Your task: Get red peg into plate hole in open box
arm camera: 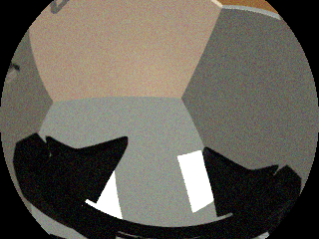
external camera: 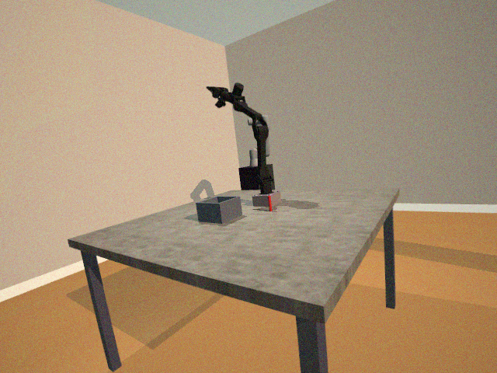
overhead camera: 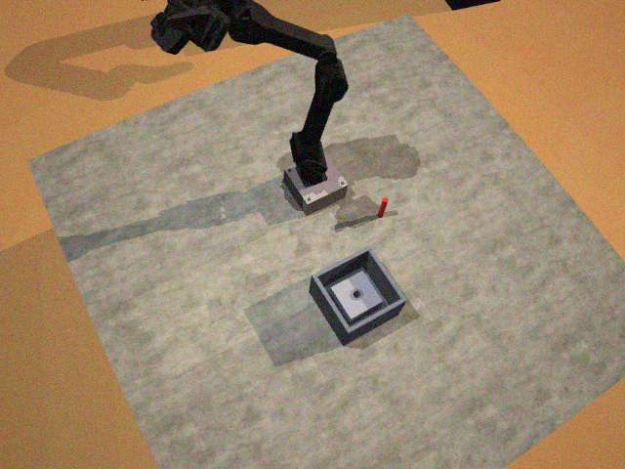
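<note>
My gripper tip is 10 cm short of the red peg, 48 cm to the right of it and 71 cm above it. Round my gripper tip: light plate 30 cm ahead, 31 cm to the left, 71 cm below; grey box 30 cm ahead, 31 cm to the left, 72 cm below.
</note>
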